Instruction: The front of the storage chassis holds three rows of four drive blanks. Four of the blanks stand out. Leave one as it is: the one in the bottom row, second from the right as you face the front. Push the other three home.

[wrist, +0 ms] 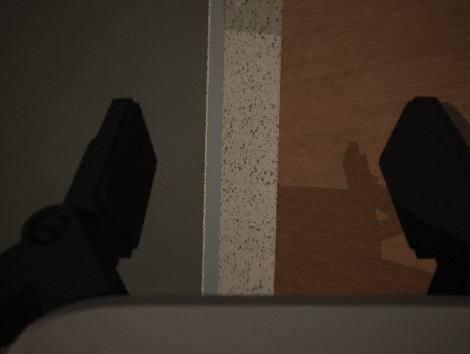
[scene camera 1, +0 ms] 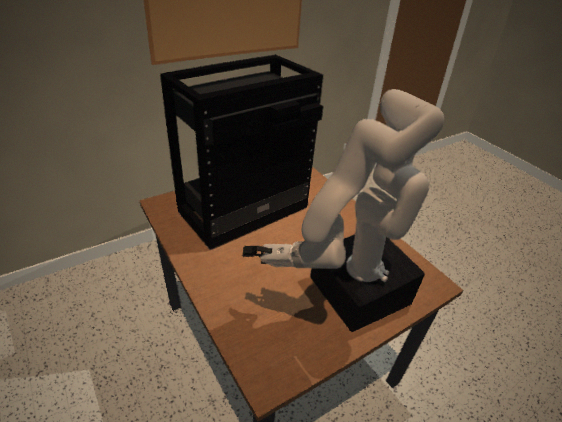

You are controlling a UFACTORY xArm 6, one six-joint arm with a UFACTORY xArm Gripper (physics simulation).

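The storage chassis (scene camera 1: 257,165) is a very dark block in a black rack, its front facing the arm's side of the table. Two dark shapes stand out near the top of its front: a wider one (scene camera 1: 283,114) right of the middle and another (scene camera 1: 312,111) at the right edge. The single blanks, their rows and the other standing-out blanks cannot be told apart in the dark. My gripper (scene camera 1: 253,252) (wrist: 269,130) is open and empty, low over the table in front of the rack, apart from the chassis. The chassis does not show in the wrist view.
The black open rack frame (scene camera 1: 202,165) stands at the back of the wooden table (scene camera 1: 240,360) (wrist: 325,100). A grey panel with a pale label (scene camera 1: 263,208) lies below the chassis. The arm's black base block (scene camera 1: 382,305) is at the right. A wall (wrist: 170,60) rises behind.
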